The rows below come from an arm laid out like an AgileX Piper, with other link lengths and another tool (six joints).
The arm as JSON. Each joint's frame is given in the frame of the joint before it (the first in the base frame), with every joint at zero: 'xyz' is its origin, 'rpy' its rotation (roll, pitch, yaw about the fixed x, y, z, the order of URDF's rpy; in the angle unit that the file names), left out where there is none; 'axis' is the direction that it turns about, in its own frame. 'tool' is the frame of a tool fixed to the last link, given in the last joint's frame.
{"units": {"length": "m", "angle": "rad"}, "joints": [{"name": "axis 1", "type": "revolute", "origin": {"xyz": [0.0, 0.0, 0.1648]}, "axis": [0.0, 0.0, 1.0]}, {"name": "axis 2", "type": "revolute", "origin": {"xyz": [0.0, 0.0, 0.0]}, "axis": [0.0, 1.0, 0.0]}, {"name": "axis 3", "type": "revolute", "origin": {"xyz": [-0.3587, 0.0, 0.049]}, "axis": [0.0, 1.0, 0.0]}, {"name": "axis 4", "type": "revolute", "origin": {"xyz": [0.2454, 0.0, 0.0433]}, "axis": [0.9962, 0.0, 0.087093]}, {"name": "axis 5", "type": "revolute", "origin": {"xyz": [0.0, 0.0, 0.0]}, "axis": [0.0, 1.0, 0.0]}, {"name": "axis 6", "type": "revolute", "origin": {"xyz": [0.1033, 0.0, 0.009]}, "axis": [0.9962, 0.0, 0.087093]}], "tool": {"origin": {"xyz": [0.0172, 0.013, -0.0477], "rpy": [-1.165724, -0.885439, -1.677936]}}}
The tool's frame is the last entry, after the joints.
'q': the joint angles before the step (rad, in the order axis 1, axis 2, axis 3, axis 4, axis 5, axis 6). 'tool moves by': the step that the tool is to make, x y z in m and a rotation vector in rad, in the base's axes. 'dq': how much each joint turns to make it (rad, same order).
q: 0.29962 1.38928 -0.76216 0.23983 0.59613 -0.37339
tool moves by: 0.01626 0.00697 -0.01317 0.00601 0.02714 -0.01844
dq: 0.00083 0.07565 -0.01400 0.02326 -0.03850 -0.00151
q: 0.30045 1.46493 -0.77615 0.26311 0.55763 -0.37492
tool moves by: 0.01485 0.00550 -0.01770 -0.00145 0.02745 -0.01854
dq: 0.00007 0.07894 -0.00419 0.02071 -0.04926 -0.00487
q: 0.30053 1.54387 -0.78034 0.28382 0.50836 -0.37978
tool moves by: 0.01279 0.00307 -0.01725 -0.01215 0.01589 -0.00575
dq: -0.00001 0.06992 -0.00316 0.00829 -0.04853 -0.01105
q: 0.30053 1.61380 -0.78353 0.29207 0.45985 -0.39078
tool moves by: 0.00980 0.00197 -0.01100 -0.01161 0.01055 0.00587
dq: 0.00002 0.04956 -0.01223 0.00199 -0.02316 -0.01308
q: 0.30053 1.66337 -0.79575 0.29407 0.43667 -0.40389
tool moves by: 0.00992 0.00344 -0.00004 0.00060 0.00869 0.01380
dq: 0.00013 0.02821 -0.04013 0.00434 0.02267 -0.01292
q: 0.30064 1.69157 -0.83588 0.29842 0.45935 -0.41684
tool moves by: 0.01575 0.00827 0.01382 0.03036 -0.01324 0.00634
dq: 0.00043 0.01159 -0.08422 0.02337 0.05501 -0.00980
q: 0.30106 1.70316 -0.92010 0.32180 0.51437 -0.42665
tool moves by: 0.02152 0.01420 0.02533 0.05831 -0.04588 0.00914
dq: 0.00613 0.00625 -0.12325 0.04340 0.06170 -0.01346
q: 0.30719 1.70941 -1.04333 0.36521 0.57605 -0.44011
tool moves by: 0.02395 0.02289 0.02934 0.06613 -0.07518 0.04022
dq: 0.02749 0.01900 -0.14786 0.04841 0.04540 -0.02505
